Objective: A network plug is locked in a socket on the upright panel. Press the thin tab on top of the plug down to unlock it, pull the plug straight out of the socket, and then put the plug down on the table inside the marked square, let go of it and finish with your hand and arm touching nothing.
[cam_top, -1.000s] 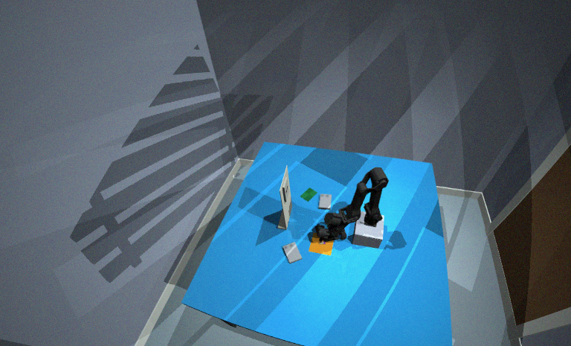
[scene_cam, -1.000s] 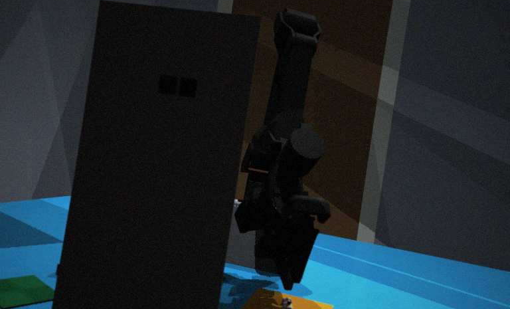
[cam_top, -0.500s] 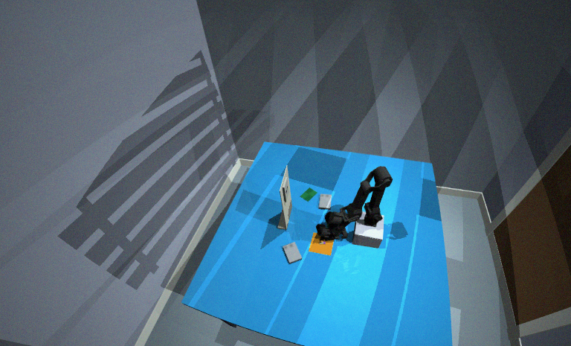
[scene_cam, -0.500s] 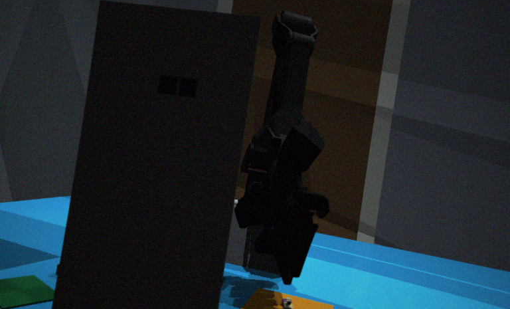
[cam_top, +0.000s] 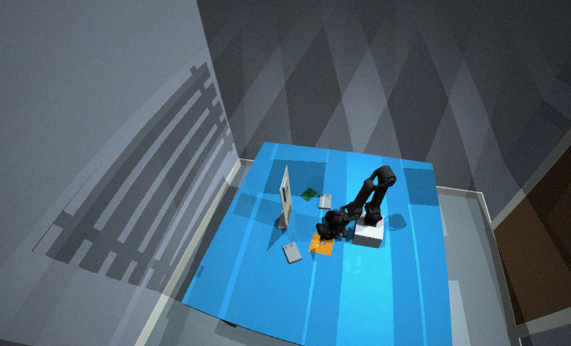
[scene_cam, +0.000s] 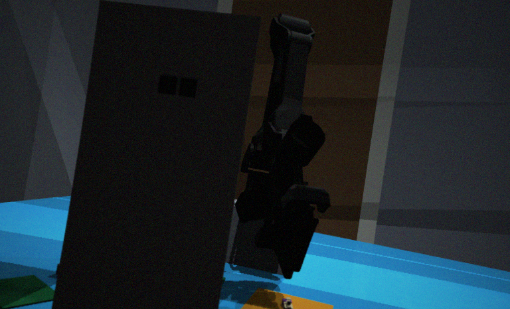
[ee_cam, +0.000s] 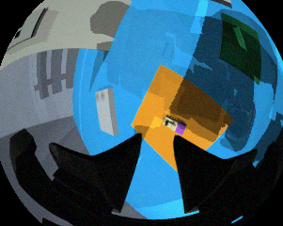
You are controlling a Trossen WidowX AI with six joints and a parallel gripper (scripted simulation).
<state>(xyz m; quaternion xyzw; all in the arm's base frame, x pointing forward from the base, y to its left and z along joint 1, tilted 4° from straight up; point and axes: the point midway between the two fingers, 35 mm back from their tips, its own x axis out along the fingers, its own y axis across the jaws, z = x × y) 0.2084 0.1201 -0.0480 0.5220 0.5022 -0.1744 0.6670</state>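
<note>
The network plug lies 4 cm below my gripper tip. Also, from my gripper tip: upright panel: 24 cm ahead, 11 cm to the right, 11 cm above; orange square: 5 cm below.
</note>
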